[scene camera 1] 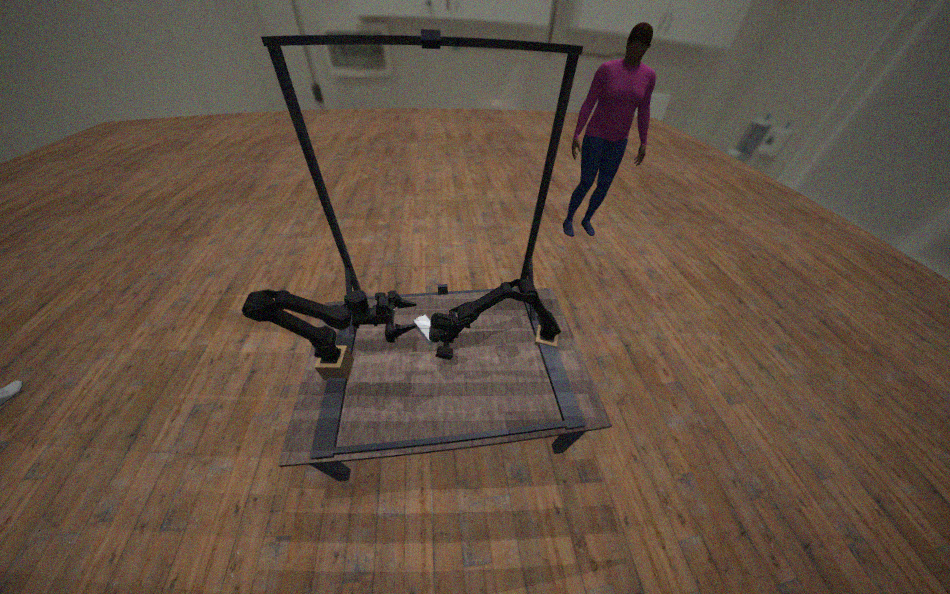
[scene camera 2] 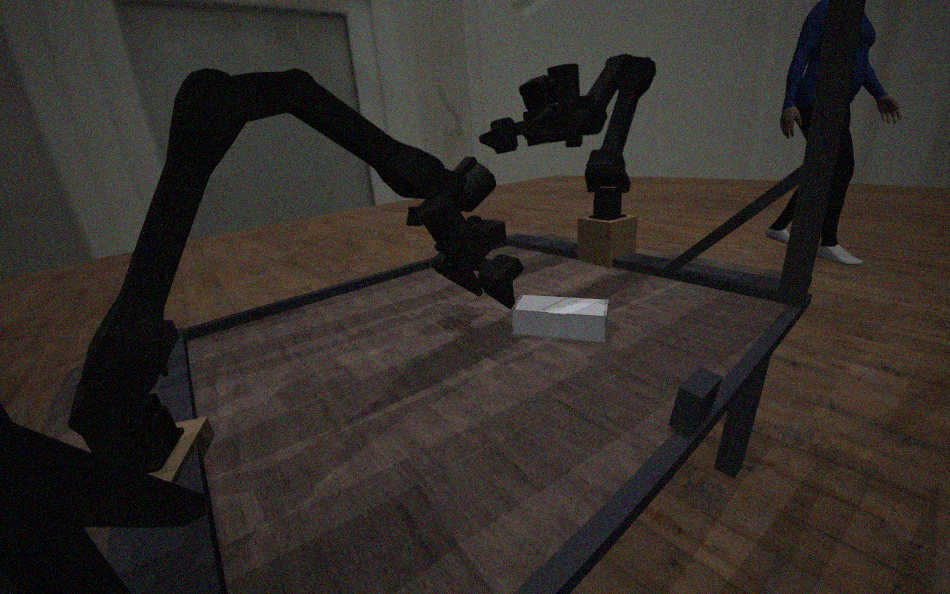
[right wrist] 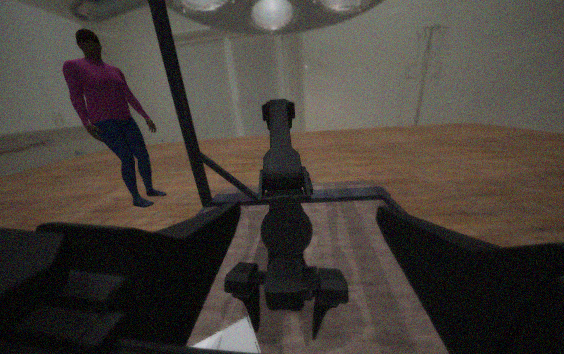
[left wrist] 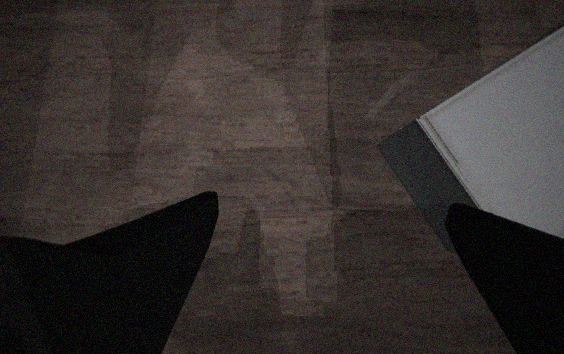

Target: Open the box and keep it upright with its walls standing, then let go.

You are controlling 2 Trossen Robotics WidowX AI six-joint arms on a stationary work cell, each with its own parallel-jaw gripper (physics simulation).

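Frame: origin at the left arm's base, x up, y right, z ahead, level; millimetres.
Seen in the pictures: left gripper, fingertip midpoint: [scene camera 1: 436, 347] [scene camera 2: 496, 300] [right wrist: 284, 334] [left wrist: 330, 208]; right gripper, fingertip midpoint: [scene camera 1: 416, 314] [scene camera 2: 496, 134] [right wrist: 308, 210]; left arm's base, link origin: [scene camera 1: 547, 335] [scene camera 2: 142, 455]; right arm's base, link origin: [scene camera 1: 330, 356] [scene camera 2: 607, 217].
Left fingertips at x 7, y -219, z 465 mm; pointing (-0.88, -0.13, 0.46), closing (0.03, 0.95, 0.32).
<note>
Offsets run from my left fingertips to a thing's top centre. Level surfaces: height alone.
A low white box @(dx +10, dy +84, dz +81 mm) [scene camera 1: 422, 325] [scene camera 2: 559, 326] [left wrist: 505, 135] [right wrist: 232, 338] stands upright on the table. Its top looks covered by a flat lid, with a thin double seam along the near edge in the left wrist view. My left gripper [scene camera 2: 496, 298] [left wrist: 330, 208] [right wrist: 284, 334] is open, pointing down beside one end of the box; one fingertip overlaps the box's corner in the left wrist view, and contact cannot be told. Nothing is between its fingers. My right gripper [scene camera 1: 415, 315] is open and empty, held level above the table, away from the box.
The table @(dx -34 mm) [scene camera 1: 455, 402] [scene camera 2: 392, 448] has a dark frame edge [scene camera 2: 630, 483]. A small dark block @(dx +23, dy +347, dz +101 mm) [scene camera 1: 442, 289] [scene camera 2: 694, 402] sits on that edge. A tall dark gantry [scene camera 1: 308, 150] rises behind the table in scene camera 1. A person [scene camera 1: 616, 105] [right wrist: 106, 95] stands beyond the table.
</note>
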